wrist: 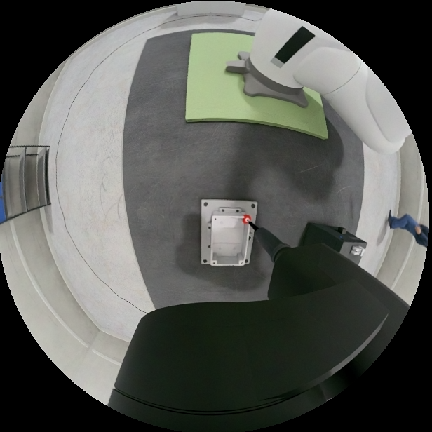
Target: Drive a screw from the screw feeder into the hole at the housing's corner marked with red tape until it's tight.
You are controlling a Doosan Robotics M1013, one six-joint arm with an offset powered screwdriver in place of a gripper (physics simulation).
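The light grey housing [212, 245] is an open box, standing on a flat plate [205, 232] with holes at its corners. Red tape [244, 218] marks its upper right corner in the view. My screwdriver [249, 222] reaches in from the lower right, and its thin black tip ends at the red-taped corner, over or at the hole. The tip covers part of the tape, and I cannot tell whether a screw is on it or how deep it sits. The screw feeder [322, 241], a dark box with a small metallic part at its right end, stands to the right of the housing.
A light green board [215, 95] lies at the top of the view with the arm's grey base [272, 92] on it. The white arm [345, 75] curves over the upper right. The black tool body [250, 345] hides the bottom. The dark table [165, 165] ends at the left.
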